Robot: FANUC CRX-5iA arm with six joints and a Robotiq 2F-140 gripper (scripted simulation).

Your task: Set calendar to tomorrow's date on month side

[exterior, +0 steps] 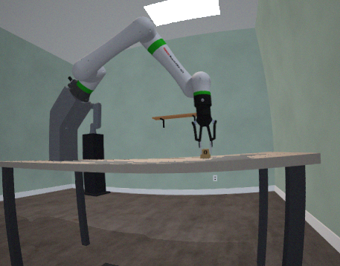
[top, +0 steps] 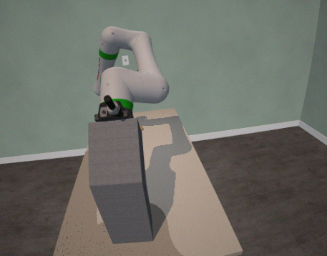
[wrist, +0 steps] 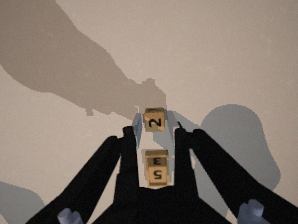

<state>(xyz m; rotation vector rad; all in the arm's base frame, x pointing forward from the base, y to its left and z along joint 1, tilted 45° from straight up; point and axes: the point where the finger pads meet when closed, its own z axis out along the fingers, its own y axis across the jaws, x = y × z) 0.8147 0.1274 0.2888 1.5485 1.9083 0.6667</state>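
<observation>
Now: hand 20 mm short of the wooden tray, 110 mm to the left of it and 40 mm above it.
</observation>
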